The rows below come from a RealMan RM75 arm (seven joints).
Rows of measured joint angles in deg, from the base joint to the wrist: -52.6 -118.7 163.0 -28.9 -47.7 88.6 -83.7; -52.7 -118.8 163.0 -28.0 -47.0 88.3 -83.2; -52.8 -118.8 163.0 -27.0 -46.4 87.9 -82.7; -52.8 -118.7 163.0 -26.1 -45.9 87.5 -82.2; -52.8 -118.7 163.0 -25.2 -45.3 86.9 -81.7; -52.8 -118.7 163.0 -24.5 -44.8 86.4 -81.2; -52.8 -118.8 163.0 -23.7 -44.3 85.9 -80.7; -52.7 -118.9 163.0 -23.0 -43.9 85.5 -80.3; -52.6 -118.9 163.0 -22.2 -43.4 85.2 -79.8; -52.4 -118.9 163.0 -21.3 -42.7 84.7 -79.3; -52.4 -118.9 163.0 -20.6 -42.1 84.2 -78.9
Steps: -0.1 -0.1 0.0 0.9 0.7 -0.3 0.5; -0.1 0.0 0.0 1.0 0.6 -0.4 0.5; 0.0 0.1 0.0 0.9 0.5 -0.4 0.5; 0.0 0.0 0.0 0.9 0.6 -0.6 0.5; 0.0 0.0 0.0 0.7 0.5 -0.5 0.5; 0.0 -0.1 0.0 0.8 0.5 -0.5 0.5; 0.1 -0.1 0.0 0.7 0.4 -0.4 0.4; 0.1 0.0 0.0 0.8 0.5 -0.3 0.5; 0.2 0.0 0.0 0.9 0.7 -0.5 0.5; 0.0 0.0 0.0 0.7 0.6 -0.5 0.4
